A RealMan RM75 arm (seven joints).
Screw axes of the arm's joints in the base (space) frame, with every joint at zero. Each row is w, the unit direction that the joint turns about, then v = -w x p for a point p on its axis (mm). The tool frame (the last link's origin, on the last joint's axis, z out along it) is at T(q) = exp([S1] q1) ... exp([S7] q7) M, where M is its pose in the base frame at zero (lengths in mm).
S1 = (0, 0, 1, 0.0, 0.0, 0.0)
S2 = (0, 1, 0, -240.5, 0.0, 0.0)
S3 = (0, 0, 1, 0.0, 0.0, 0.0)
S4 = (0, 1, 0, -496.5, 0.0, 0.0)
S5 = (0, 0, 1, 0.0, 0.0, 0.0)
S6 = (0, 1, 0, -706.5, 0.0, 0.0)
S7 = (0, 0, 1, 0.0, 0.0, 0.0)
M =
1 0 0 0.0
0 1 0 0.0
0 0 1 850.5
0 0 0 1
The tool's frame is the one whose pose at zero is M.
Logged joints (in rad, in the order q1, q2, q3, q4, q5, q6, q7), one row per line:
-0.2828 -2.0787 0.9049 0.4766 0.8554 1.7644 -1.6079
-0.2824 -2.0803 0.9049 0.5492 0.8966 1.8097 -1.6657
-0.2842 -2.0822 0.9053 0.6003 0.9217 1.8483 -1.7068
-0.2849 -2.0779 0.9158 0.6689 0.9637 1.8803 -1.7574
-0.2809 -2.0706 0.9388 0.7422 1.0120 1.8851 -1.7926
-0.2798 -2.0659 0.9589 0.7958 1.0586 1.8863 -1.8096
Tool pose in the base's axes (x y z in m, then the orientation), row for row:
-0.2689 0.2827 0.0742 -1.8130 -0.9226 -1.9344
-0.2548 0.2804 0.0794 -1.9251 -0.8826 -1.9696
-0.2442 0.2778 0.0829 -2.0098 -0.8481 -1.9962
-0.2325 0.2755 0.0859 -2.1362 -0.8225 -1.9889
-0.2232 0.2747 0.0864 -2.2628 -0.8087 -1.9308
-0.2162 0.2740 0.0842 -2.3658 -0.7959 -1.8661
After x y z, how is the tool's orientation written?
As a rotation vector, in radians.
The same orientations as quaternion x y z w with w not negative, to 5 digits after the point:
-0.63684 -0.32408 -0.67949 0.16645
-0.66047 -0.30280 -0.67573 0.12442
-0.67680 -0.28560 -0.67222 0.09220
-0.70340 -0.27083 -0.65490 0.05456
-0.73374 -0.26223 -0.62609 0.02951
-0.75905 -0.25536 -0.59873 0.01253

